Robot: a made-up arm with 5 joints.
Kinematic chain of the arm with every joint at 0, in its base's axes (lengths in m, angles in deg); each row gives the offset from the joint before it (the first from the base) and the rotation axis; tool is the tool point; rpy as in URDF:
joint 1: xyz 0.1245 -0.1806 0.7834 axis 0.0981 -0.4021 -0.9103
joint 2: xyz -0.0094 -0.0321 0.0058 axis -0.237 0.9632 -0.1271
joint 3: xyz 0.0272 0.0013 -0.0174 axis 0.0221 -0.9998 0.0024
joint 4: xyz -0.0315 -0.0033 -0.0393 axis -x
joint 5: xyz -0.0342 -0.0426 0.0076 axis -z
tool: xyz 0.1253 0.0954 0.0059 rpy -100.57 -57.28 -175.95
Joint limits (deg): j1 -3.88..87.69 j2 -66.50..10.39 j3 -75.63..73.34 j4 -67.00..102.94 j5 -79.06..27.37
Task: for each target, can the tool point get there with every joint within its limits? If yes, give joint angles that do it. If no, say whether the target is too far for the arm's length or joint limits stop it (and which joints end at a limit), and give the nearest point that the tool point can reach.
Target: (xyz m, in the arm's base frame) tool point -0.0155 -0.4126 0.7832
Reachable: no: joint limits stop it (at a limit: joint 1, joint 3, joint 4) | nearest point 0.1094 -0.3452 0.8153 | short by 0.146 m
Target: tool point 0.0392 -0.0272 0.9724
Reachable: no: joint limits stop it (at a limit: joint 2, joint 3, joint 5) | nearest point 0.0633 -0.0843 0.8766 | short by 0.114 m
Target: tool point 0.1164 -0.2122 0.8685
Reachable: yes | joints 52.52 -48.30 26.03 -33.82 5.17
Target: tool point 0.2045 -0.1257 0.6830
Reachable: yes | joints 59.26 0.20 10.43 35.99 -53.89
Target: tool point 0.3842 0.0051 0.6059
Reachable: no: too far | nearest point 0.2765 -0.1107 0.6878 | short by 0.178 m
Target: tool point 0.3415 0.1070 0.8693
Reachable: no: too far | nearest point 0.2666 -0.0760 0.8116 | short by 0.206 m
